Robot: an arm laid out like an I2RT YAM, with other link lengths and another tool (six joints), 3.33 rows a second.
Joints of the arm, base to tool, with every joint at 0 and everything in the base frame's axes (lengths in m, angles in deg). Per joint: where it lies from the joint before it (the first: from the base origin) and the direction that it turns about. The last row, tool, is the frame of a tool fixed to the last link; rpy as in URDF.
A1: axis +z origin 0 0 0.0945
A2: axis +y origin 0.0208 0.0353 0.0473
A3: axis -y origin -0.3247 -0.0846 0
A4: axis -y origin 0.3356 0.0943 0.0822
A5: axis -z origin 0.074 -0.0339 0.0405
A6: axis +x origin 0.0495 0 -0.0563
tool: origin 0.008 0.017 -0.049 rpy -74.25 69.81 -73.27
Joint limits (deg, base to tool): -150..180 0..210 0..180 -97..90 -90..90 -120..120
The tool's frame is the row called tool.
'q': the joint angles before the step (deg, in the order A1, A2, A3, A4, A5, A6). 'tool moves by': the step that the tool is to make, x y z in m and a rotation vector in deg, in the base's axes. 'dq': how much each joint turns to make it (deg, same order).
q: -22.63, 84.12, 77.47, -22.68, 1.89, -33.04
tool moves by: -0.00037, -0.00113, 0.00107, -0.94, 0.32, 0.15
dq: 0.00, -0.01, 0.11, -0.01, 0.35, -0.94
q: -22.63, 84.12, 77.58, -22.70, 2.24, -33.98
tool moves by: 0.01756, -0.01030, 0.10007, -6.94, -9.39, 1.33
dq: -0.03, 3.06, 16.64, -2.12, -0.13, -3.10
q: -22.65, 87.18, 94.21, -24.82, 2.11, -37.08
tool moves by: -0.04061, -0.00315, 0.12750, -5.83, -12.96, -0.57
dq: -2.96, -0.07, 18.95, -4.80, -2.32, -0.46
